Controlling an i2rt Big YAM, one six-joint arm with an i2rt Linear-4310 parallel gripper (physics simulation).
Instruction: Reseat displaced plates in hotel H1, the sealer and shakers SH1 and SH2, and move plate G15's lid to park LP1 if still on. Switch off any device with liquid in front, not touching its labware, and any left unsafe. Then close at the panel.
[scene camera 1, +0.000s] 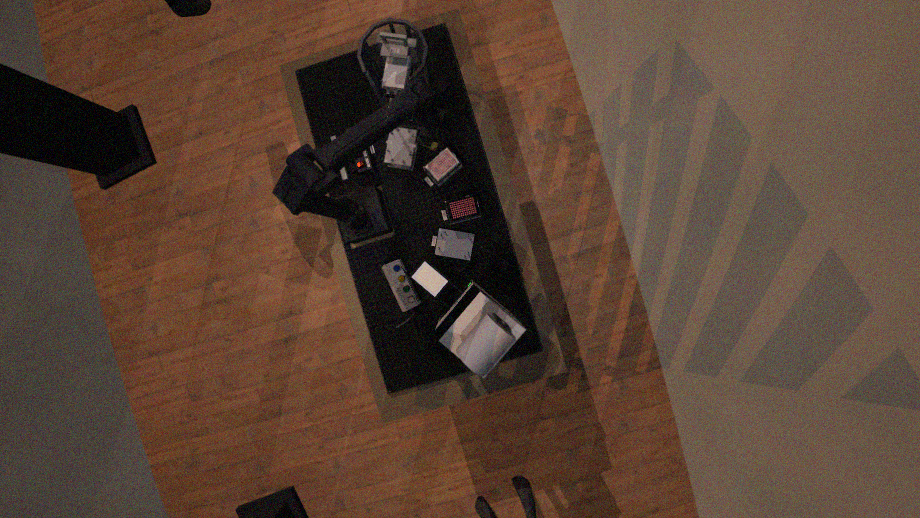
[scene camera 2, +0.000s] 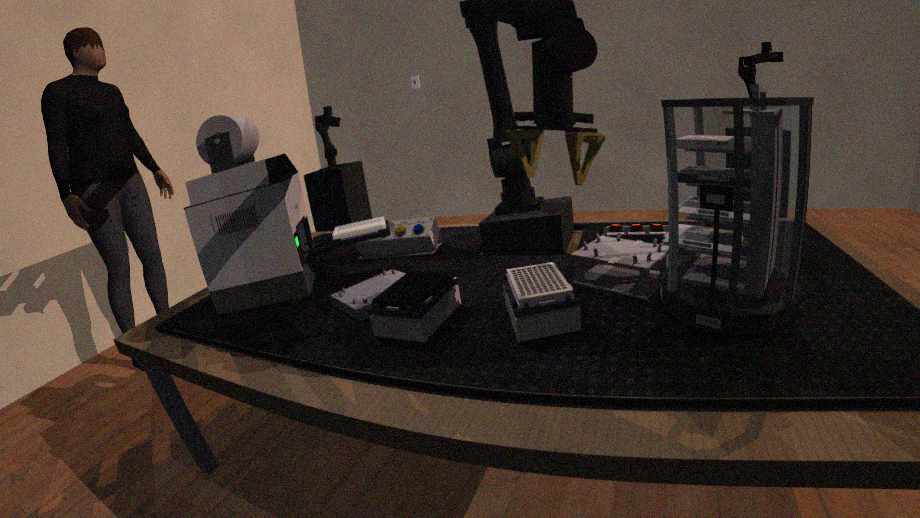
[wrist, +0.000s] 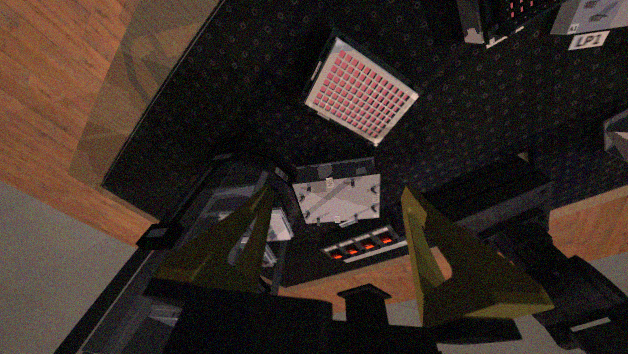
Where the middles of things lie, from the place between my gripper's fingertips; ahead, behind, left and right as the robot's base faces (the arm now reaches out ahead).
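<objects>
Plate hotel H1 (scene camera 2: 738, 169): 5 cm below my hand, 29 cm to the left of it, 3 cm behind it. Flat pad (scene camera 2: 355, 300): a good way below my hand, a fair way behind it and far to the right of it.
</objects>
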